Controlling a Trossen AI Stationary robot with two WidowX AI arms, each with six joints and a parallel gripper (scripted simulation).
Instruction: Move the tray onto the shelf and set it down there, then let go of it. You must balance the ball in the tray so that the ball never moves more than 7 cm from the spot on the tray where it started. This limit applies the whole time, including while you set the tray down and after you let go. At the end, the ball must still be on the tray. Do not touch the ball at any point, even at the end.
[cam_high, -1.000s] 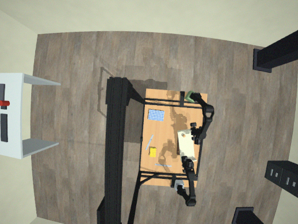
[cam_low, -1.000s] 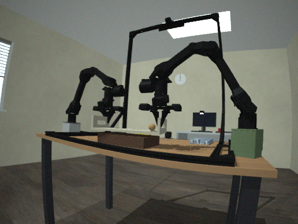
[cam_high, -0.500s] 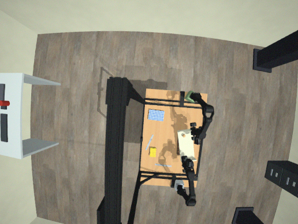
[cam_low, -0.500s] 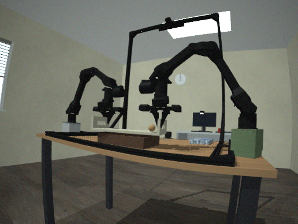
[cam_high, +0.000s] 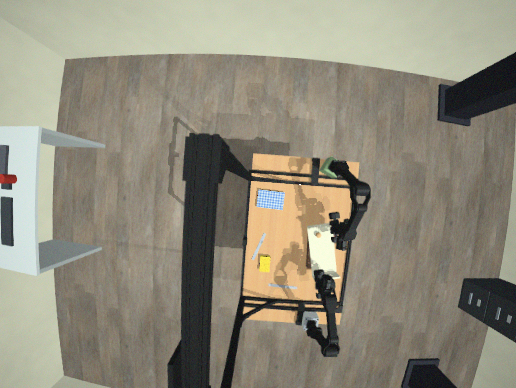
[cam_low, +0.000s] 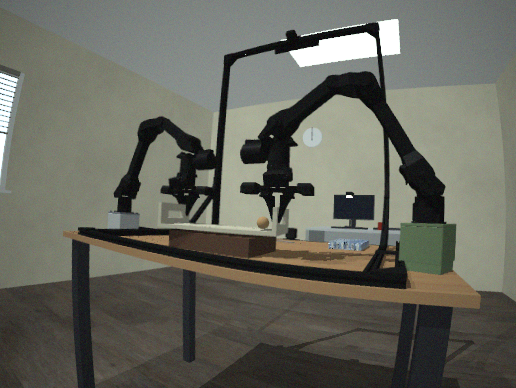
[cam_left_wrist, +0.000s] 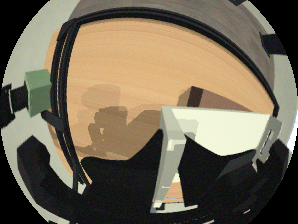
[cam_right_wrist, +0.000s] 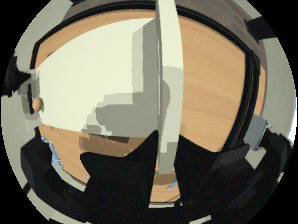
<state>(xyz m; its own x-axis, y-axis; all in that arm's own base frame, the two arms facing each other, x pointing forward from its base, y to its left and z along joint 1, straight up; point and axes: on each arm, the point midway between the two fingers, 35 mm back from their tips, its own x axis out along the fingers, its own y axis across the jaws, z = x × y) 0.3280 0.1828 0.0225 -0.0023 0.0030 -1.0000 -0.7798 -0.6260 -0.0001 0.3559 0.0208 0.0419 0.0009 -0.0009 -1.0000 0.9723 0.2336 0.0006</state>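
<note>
The orange ball is 80 mm to the right of my left hand, 70 mm behind it and 40 mm below it. Round my left hand: white tray: 180 mm to the right, 40 mm below, 20 mm behind; shelf: 180 mm to the right, 90 mm below, 20 mm behind.
</note>
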